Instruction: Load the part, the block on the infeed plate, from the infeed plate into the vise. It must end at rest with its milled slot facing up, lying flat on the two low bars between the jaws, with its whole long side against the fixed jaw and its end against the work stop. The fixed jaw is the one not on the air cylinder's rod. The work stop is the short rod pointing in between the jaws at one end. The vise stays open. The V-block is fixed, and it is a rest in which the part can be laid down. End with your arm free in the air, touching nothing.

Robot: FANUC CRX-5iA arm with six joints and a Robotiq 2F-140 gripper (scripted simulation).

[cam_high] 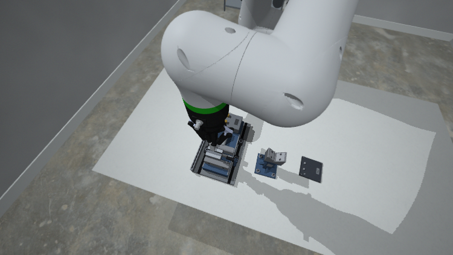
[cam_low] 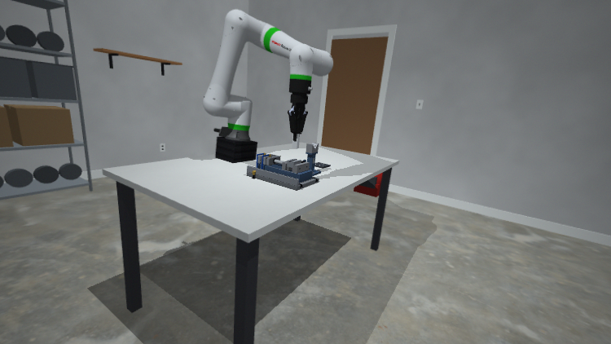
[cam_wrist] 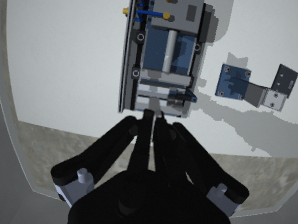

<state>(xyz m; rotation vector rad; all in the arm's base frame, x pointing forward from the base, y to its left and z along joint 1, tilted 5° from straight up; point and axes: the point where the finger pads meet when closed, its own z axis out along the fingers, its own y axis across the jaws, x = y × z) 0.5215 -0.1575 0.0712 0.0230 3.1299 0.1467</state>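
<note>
The part lies 10 cm below my hand. Also, from my hand: air cylinder rod 9 cm behind, 2 cm to the left, 12 cm below; vise 7 cm behind, 2 cm to the left, 16 cm below; air cylinder 17 cm behind, 2 cm to the left, 12 cm below.
</note>
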